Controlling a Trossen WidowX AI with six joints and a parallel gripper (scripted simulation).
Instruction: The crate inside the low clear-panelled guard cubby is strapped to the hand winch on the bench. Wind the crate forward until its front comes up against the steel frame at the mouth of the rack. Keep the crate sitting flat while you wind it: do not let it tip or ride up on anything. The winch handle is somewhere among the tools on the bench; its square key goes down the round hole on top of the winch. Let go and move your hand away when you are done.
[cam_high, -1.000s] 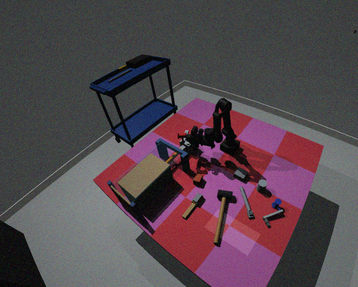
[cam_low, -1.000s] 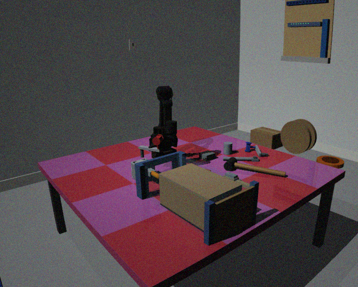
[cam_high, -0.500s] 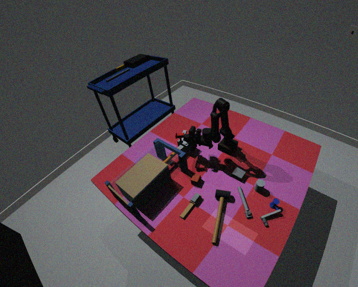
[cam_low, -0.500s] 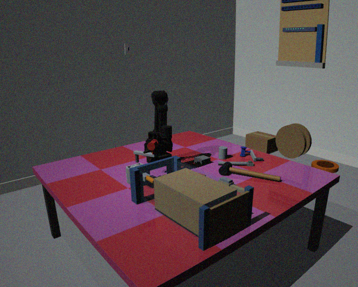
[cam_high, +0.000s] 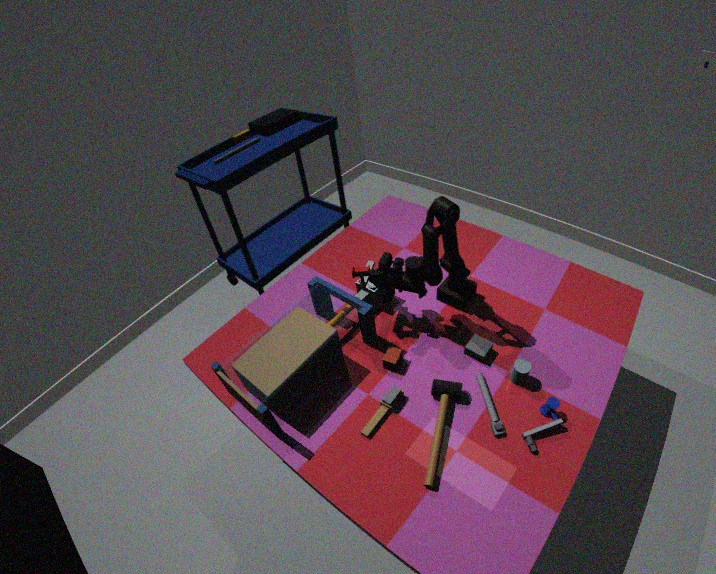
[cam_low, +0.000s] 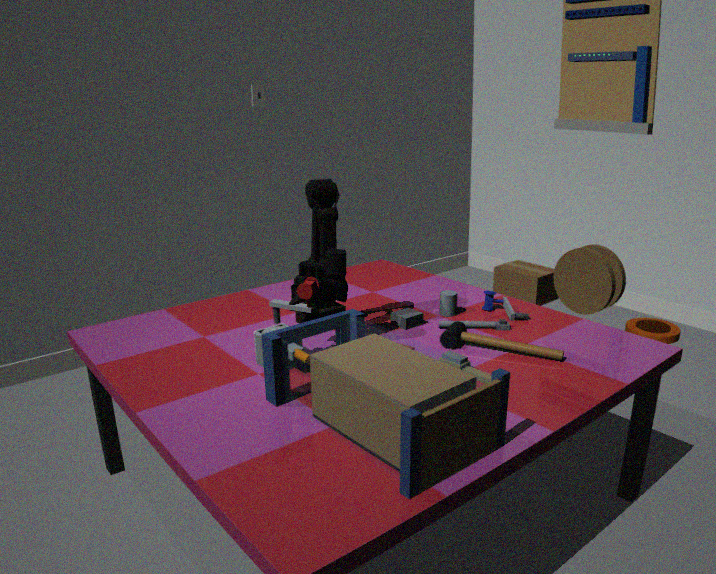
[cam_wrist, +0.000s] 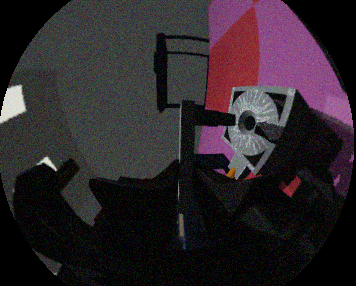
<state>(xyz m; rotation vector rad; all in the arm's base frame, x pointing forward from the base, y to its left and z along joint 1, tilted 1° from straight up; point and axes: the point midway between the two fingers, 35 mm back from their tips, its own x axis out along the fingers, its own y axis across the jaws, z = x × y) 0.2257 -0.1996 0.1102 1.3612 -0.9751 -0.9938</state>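
Now: the red-knobbed winch handle 10 mm to the left of my gripper tip, 10 mm ahead of it and 10 mm above it. From my gripper tip the other things lie so: frame 110 mm ahead, 60 mm below, 10 mm to the right; red knob 40 mm ahead, 40 mm above, 30 mm to the left; grey winch 130 mm below, 60 mm behind, 20 mm to the right.
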